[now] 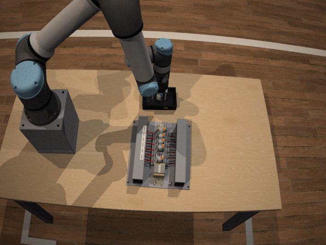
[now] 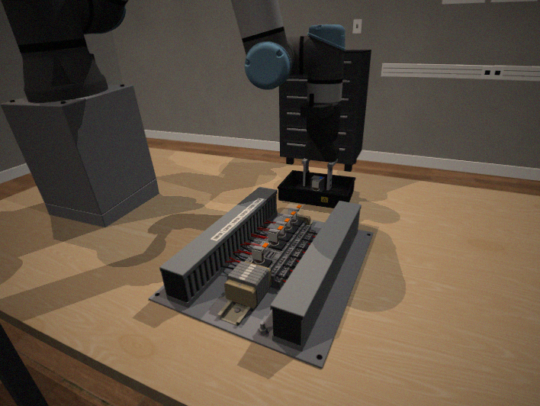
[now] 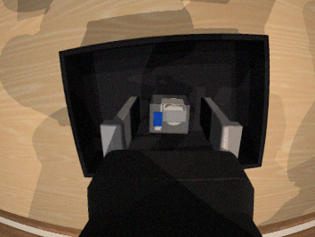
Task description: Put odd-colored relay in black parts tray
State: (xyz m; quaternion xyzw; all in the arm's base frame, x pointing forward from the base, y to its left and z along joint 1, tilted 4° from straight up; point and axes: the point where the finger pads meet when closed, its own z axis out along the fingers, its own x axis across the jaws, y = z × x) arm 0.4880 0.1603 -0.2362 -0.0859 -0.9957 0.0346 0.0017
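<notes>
My gripper is now 2 cm above the black parts tray.
</notes>
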